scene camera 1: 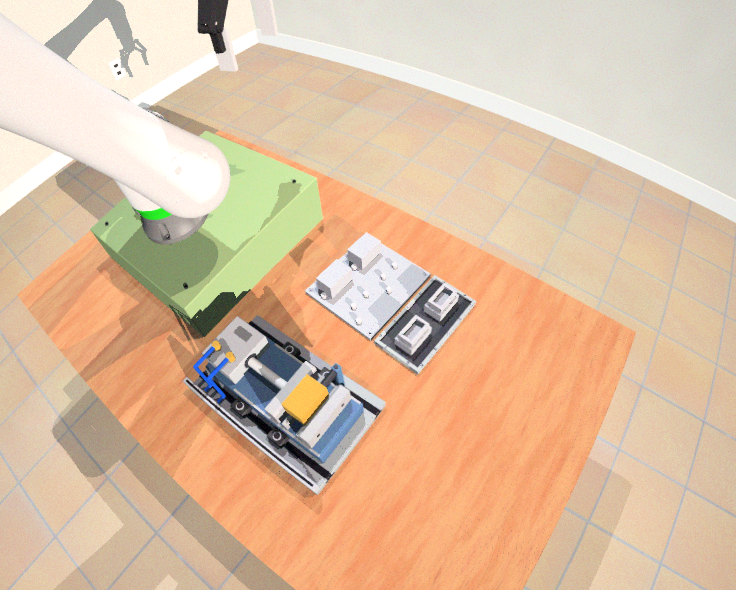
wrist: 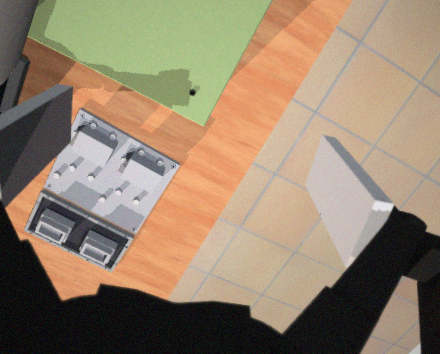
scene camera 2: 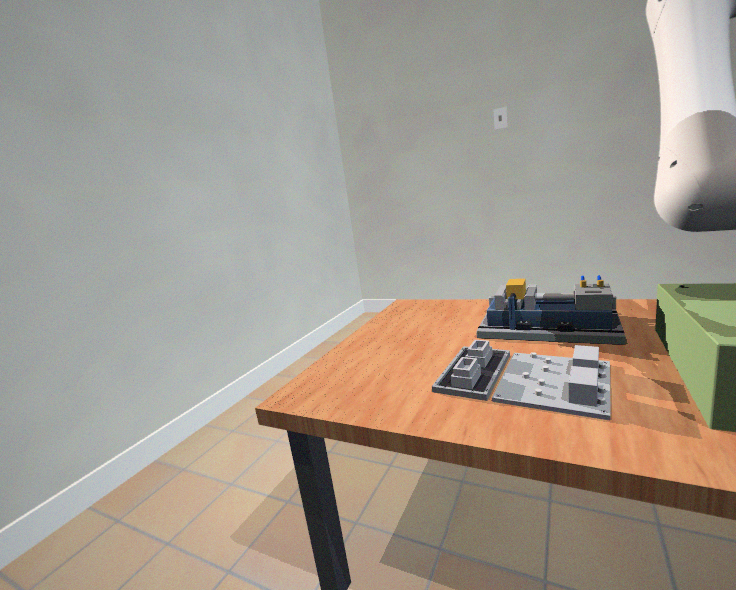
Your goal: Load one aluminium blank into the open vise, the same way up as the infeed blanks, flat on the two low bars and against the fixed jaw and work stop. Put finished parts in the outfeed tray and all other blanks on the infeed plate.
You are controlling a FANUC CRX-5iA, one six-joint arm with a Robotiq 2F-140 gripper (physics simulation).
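Places are measured from the arm's base along level axes (x down, y right, z back), in millimetres.
Pixels of known places: gripper, between the fingertips: [scene camera 1: 250,51] [wrist: 195,137]; arm's base, origin of its link: [scene camera 1: 176,216].
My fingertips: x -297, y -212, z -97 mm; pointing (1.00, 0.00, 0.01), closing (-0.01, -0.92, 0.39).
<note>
Ahead of a thing's pixels: the offset from my fingertips to its top centre. "*": to the spot under its first point. Level surfaces: height alone.
My gripper [wrist: 195,137] is open and empty, high above the table; a black part of it shows at the top edge in scene camera 1. Two grey rectangular blanks {dx +362, dy -19, dz -222 mm} [scene camera 1: 363,250] {dx +362, dy +71, dz -226 mm} [scene camera 1: 334,279] [scene camera 2: 585,356] [scene camera 2: 583,393] [wrist: 93,147] [wrist: 142,167] sit side by side on the pegged infeed plate {* dx +398, dy -45, dz -333 mm} [scene camera 1: 414,276] [scene camera 2: 509,393] [wrist: 155,190]. Two hollow-topped finished parts {* dx +379, dy +67, dz -418 mm} [scene camera 1: 412,333] {* dx +379, dy -20, dz -418 mm} [scene camera 1: 441,302] [scene camera 2: 465,373] [scene camera 2: 480,351] [wrist: 56,226] [wrist: 99,247] are in the dark outfeed tray [scene camera 1: 447,336] [scene camera 2: 460,393] [wrist: 70,251]. The blue vise {dx +307, dy +305, dz -326 mm} [scene camera 1: 337,430] [scene camera 2: 552,317] has an orange-yellow block {dx +290, dy +294, dz -392 mm} [scene camera 1: 305,399] [scene camera 2: 516,288] between its jaws; the low bars are hidden.
The green pedestal [scene camera 1: 258,245] [scene camera 2: 681,344] [wrist: 145,40] stands beside the vise and near the infeed plate. Blue hoses [scene camera 1: 208,374] with yellow fittings rise at the vise's pedestal-side end. The wooden table {dx +406 mm} [scene camera 1: 491,417] [scene camera 2: 368,381] [wrist: 215,175] carries the fixtures.
</note>
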